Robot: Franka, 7 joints.
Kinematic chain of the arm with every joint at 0, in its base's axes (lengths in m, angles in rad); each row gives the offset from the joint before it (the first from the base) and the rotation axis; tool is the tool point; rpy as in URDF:
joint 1: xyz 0 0 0.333 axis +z
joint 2: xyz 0 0 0 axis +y
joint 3: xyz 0 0 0.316 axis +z
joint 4: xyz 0.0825 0 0 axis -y
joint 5: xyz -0.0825 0 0.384 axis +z
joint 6: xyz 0 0 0 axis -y
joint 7: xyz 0.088 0 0 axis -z
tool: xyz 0 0 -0.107 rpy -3.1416 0 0
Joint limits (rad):
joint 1: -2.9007..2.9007
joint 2: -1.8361..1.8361
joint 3: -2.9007..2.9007
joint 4: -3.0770..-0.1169
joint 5: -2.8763..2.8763
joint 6: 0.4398..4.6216
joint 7: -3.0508..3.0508
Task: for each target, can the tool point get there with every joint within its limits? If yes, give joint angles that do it. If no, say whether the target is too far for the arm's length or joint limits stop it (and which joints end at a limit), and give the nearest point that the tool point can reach.
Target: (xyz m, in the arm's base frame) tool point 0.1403 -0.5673 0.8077
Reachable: yes | joints -1.2089 0.4681 -0.6086 -0.8897 -1.0015 3.9593 -0.2000
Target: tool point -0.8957 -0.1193 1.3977
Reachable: no: too far | nearest point -0.5503 -0.0733 0.9871 | short by 0.539 m
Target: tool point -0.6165 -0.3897 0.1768
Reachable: yes | joints -2.3162 1.3611 -0.1687 -0.8543 -1.6720 1.0561 -2.1366
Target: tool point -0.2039 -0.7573 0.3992
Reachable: yes | joints 1.8564 -1.2497 1.8925 -0.7904 0.1274 1.7492 0.3195
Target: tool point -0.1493 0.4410 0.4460
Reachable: yes | joints 0.1853 0.5781 1.7178 -2.6136 -0.3644 3.7696 -2.2127
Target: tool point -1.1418 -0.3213 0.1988
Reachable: no: too far | nearest point -0.8206 -0.2309 0.2366 | short by 0.336 m
